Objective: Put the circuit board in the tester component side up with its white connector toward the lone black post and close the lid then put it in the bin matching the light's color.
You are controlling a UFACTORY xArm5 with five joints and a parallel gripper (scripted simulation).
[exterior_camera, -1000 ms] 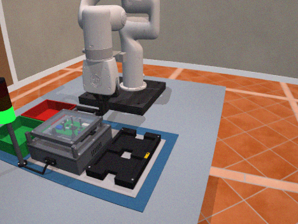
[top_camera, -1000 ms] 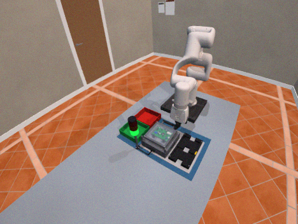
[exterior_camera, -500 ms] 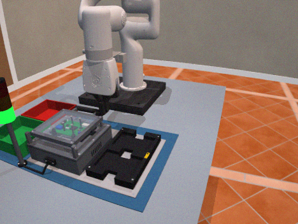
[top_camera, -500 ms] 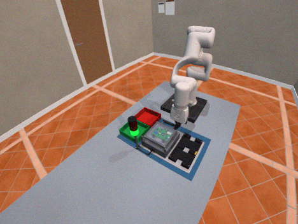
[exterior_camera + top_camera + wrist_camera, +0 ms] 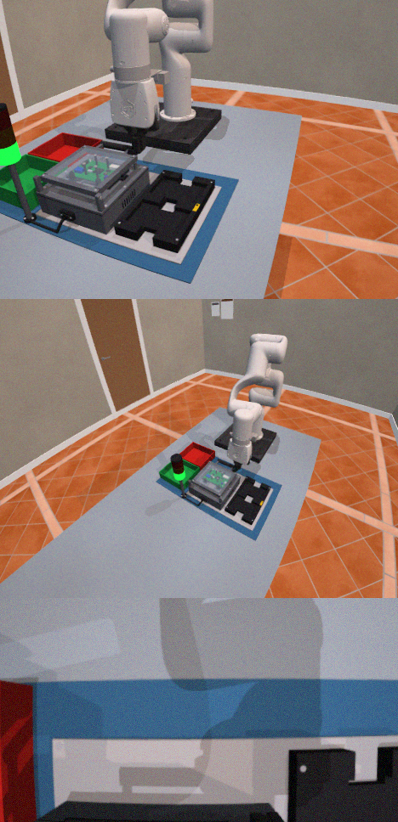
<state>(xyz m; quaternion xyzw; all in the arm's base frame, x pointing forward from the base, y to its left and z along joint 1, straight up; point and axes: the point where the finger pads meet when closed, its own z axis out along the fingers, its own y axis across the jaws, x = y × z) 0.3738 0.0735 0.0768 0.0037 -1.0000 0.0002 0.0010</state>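
My gripper is now 2 cm short of the black catch, 1 cm to the left of it and 2 cm above it. From my hand the other things lie so: red bin (2 cm behind, 26 cm to the right, 10 cm below); green circuit board (8 cm ahead, 6 cm to the right, 4 cm below); clear lid (9 cm ahead, 6 cm to the right, 2 cm below).
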